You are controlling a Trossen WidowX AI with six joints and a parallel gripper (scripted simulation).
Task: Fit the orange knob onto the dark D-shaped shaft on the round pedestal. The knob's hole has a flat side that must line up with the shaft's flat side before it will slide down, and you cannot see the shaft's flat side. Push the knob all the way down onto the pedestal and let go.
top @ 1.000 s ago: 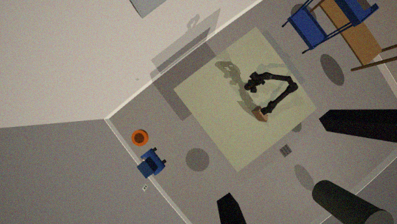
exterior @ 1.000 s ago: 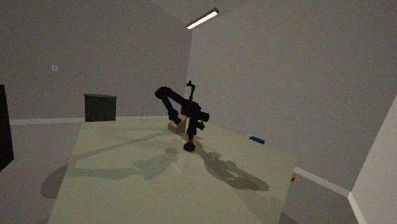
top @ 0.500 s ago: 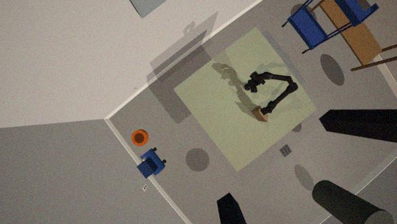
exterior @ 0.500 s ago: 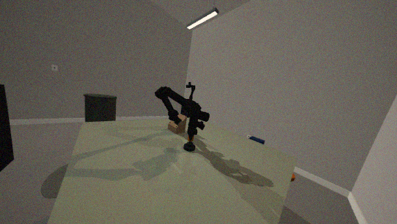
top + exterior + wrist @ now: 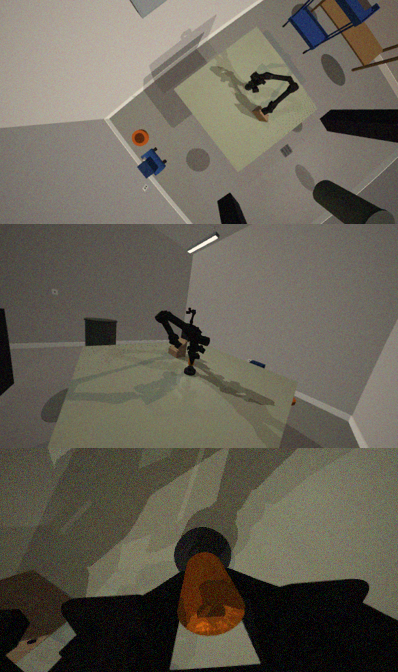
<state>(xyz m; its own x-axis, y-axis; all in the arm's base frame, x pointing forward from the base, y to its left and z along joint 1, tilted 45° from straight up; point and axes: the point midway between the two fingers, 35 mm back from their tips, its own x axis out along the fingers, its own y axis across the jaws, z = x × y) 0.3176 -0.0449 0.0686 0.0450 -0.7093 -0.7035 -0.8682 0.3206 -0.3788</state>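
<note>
The orange knob is 2 cm above my gripper tip. Also, from my gripper tip: dark round pedestal (4 cm below).
</note>
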